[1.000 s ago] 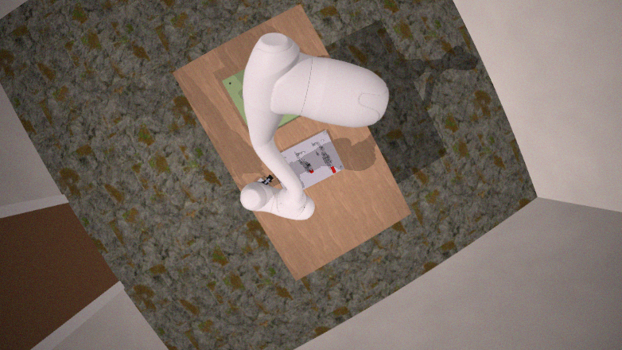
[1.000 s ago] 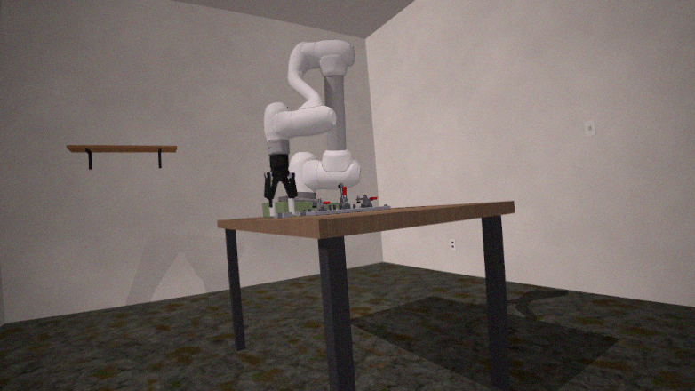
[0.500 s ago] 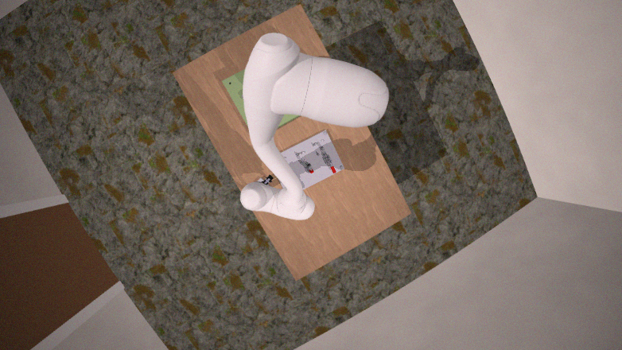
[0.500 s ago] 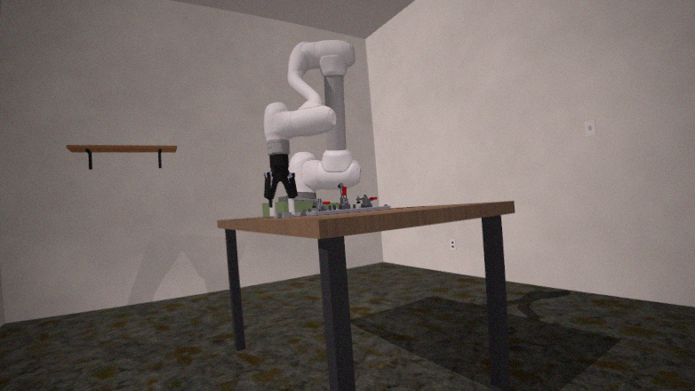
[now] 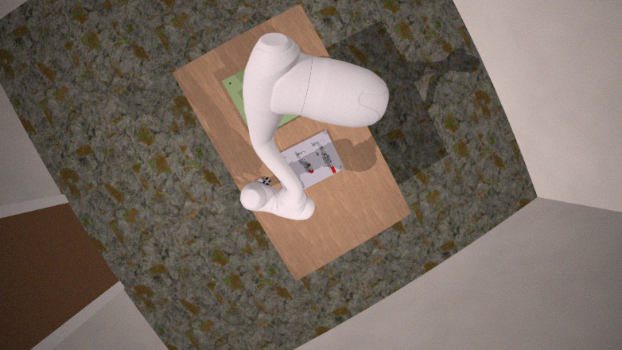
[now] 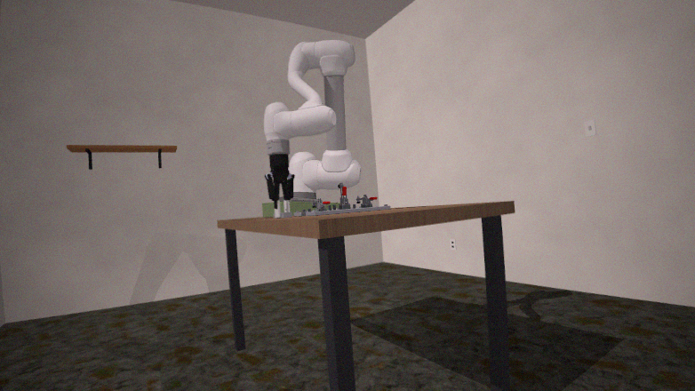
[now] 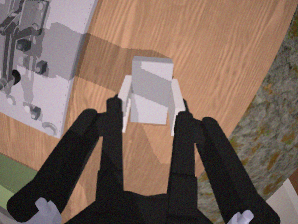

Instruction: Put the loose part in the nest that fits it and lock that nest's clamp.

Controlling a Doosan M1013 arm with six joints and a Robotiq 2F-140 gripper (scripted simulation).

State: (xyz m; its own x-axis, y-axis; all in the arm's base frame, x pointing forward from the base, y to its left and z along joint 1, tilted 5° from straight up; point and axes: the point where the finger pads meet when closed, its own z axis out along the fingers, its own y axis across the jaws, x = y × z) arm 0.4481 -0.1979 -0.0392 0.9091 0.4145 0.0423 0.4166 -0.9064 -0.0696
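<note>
Now: hand 30 mm above the loose part. Round my hand: grey fixture plate (260 mm to the left, 30 mm below, 20 mm behind).
</note>
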